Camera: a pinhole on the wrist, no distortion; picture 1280 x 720 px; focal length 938.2 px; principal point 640.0 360.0 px. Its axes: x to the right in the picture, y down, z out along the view. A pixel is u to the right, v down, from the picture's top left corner.
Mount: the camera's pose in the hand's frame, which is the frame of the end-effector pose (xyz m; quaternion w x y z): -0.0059 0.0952 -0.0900 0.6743 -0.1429 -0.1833 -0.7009
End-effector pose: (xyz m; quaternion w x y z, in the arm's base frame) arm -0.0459 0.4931 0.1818 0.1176 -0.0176 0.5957 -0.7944
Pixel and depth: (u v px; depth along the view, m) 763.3 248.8 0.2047
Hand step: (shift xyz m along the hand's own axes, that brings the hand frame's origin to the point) -0.0410 0.1638 0.1031
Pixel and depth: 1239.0 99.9 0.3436
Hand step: -0.1280 0.0561 0.3085
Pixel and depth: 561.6 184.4 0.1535
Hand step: -0.0411 0.1764 0.0393
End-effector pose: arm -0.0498 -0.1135 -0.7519 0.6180 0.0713 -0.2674 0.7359
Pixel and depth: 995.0 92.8 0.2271
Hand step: -0.0854 0.1221 0.1469
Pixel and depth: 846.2 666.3 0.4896
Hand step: 0.1253 0.2155 0.4051
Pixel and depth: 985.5 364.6 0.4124
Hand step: -0.0308 0.1450 0.3459
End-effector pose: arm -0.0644 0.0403 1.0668 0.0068 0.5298 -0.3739 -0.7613
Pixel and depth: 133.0 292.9 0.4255
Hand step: -0.0448 0.4926 0.1847
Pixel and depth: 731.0 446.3 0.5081
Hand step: 0.0145 0.2786 0.3883
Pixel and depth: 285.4 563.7 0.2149
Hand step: 0.0346 0.2633 0.0683
